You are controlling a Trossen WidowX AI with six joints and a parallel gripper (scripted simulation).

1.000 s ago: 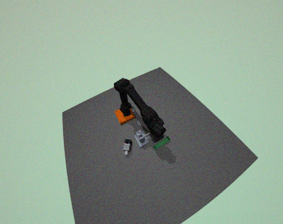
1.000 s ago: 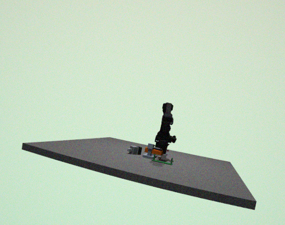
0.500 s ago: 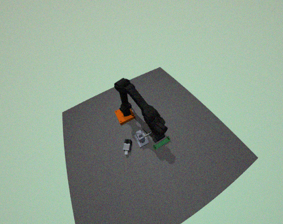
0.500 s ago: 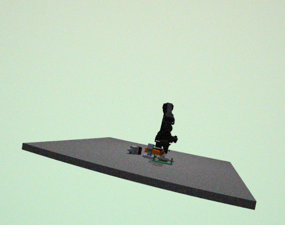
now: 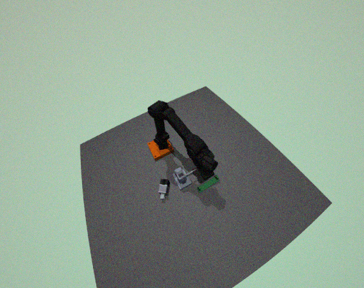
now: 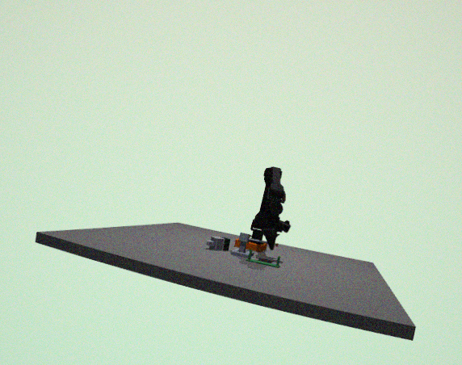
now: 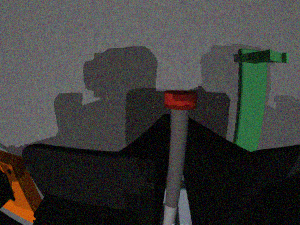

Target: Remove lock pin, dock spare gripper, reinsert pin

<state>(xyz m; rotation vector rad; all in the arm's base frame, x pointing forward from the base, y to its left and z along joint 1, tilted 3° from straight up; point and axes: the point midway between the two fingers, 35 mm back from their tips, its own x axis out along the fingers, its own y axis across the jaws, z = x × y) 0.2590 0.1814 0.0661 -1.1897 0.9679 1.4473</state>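
Now: the green rest 90 mm ahead of my gripper tip, 10 mm to the left of it and 30 mm below it. The rest, counted from my gripper tip: grey mount (10 mm ahead, 130 mm to the right); spare gripper (50 mm ahead, 250 mm to the right, 30 mm below).
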